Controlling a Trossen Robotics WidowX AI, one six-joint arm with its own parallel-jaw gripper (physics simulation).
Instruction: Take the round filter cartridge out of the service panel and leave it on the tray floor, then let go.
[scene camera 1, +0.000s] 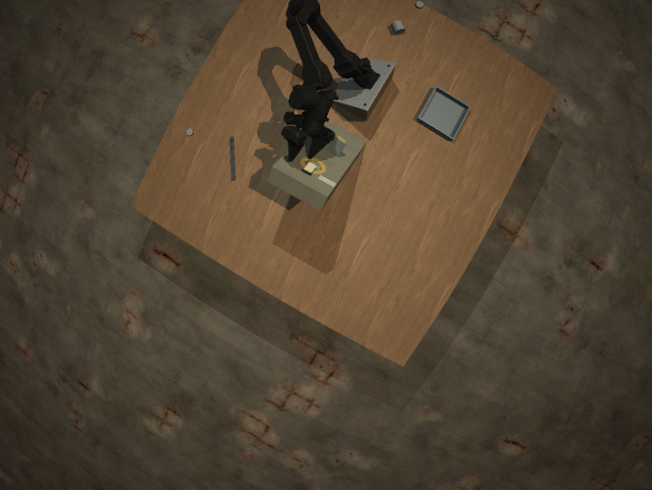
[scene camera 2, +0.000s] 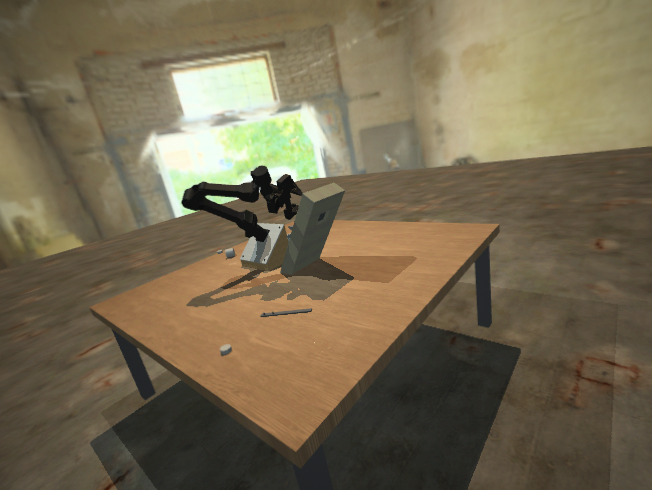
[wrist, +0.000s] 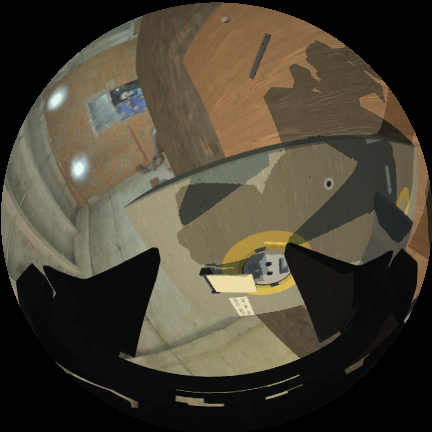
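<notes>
The service panel (scene camera 1: 295, 184) (scene camera 2: 316, 226) (wrist: 240, 212) is a tilted grey-green block. A yellow ring (scene camera 1: 320, 170) (wrist: 231, 255) on its face surrounds a grey round face (wrist: 267, 268) with two dark spots, which looks like the filter cartridge, seated in the panel. A cream flap (scene camera 1: 310, 167) (wrist: 232, 283) stands beside it and partly overlaps the ring. My gripper (scene camera 1: 300, 157) (scene camera 2: 296, 204) (wrist: 223, 253) is open and empty in front of the panel. In the wrist view its right fingertip overlaps the ring's edge. The blue-grey tray (scene camera 1: 443, 113) lies apart from the panel; its floor is bare.
A blue-grey lever (scene camera 1: 339, 145) (wrist: 393, 217) sticks out of the panel beside a second yellow marking. A slanted grey base (scene camera 1: 380, 86) carries the arm. A dark bar (scene camera 1: 232, 158) (scene camera 2: 287, 312) (wrist: 260, 56), a small disc (scene camera 1: 189, 132) (scene camera 2: 225, 349) (wrist: 225, 19) and a grey cylinder (scene camera 1: 397, 27) (scene camera 2: 229, 252) lie on the table.
</notes>
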